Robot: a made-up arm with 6 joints.
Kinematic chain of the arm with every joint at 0, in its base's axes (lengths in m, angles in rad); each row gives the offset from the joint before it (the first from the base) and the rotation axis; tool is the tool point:
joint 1: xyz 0 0 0.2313 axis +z
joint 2: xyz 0 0.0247 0 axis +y
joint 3: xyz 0 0 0.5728 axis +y
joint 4: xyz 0 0 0.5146 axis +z
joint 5: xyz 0 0 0 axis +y
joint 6: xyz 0 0 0.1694 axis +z
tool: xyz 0 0 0
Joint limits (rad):
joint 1: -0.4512..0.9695
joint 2: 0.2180..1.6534
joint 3: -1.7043..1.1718
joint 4: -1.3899..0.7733
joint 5: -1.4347..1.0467
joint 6: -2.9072..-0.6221
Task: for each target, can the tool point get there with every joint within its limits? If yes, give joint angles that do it. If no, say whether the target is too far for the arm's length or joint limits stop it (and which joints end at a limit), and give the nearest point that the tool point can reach.
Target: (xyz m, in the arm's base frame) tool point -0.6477 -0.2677 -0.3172
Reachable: no: joint limits stop it (at a limit: joint 2, joint 3) | nearest point -0.4010 -0.1657 0.6704 | short by 1.023 m
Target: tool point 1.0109 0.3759 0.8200
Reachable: yes | joints 0.3638 1.2143 -0.3797 -0.4124 0.5095 -1.7674
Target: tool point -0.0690 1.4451 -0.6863
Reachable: no: too far | nearest point 0.3766 0.8419 -0.3193 | short by 0.835 m
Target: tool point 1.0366 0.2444 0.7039
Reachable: yes | joints 0.2458 1.5377 -0.8064 -0.5605 0.4589 -1.4080
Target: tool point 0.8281 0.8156 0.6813
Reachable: yes | joints 0.7530 1.3424 -0.2746 0.3723 0.0668 -0.8587
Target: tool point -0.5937 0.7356 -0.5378
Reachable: no: joint limits stop it (at a limit: joint 1, joint 2, joint 3, joint 4, joint 5) | nearest point 0.2672 0.6142 -0.4182 | short by 0.878 m
